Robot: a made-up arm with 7 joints. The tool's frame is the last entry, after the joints.
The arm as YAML. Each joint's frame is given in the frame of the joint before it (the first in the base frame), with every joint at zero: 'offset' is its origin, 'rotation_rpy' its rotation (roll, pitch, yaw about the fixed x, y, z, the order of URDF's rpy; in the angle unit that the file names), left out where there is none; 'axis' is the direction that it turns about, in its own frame. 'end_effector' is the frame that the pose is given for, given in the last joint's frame.
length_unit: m
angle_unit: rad
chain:
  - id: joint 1
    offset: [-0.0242, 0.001, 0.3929]
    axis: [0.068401, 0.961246, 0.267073]
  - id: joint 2
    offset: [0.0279, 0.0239, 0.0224]
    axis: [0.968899, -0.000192, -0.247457]
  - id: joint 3
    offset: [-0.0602, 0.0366, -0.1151]
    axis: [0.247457, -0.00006, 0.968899]
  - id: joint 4
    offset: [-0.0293, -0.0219, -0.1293]
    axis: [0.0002, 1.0, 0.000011]
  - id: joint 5
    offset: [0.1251, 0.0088, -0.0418]
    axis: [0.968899, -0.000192, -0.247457]
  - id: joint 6
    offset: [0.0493, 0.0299, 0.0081]
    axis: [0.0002, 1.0, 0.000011]
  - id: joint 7
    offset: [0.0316, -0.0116, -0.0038]
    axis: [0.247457, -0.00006, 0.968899]
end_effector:
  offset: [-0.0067, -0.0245, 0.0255]
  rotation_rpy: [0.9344, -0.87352, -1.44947]
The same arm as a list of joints. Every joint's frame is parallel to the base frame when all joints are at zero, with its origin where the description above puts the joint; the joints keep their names.
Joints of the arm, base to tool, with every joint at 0 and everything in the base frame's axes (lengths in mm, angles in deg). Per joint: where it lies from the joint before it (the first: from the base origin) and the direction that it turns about. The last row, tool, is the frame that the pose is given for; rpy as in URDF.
joint 1: offset -24.2 1 392.9 axis 0.068403 0.961235 0.26711
joint 2: offset 27.9 23.9 22.4 axis 0.968889 -0.0002 -0.247497
joint 3: offset -60.2 36.6 -115.1 axis 0.247497 -0.0001 0.968889
joint 4: offset -29.3 -21.9 -129.3 axis 0.0002 1 0
joint 5: offset 125.1 8.8 -41.8 axis 0.968889 -0.0002 -0.247497
joint 6: offset 49.3 29.9 8.1 axis 0.0002 1 0
joint 7: offset 31.6 -11.6 -3.8 axis 0.247497 -0.0001 0.968889
tool: offset -6.7 -24.5 25.5 rpy 53.54 -50.05 -83.05

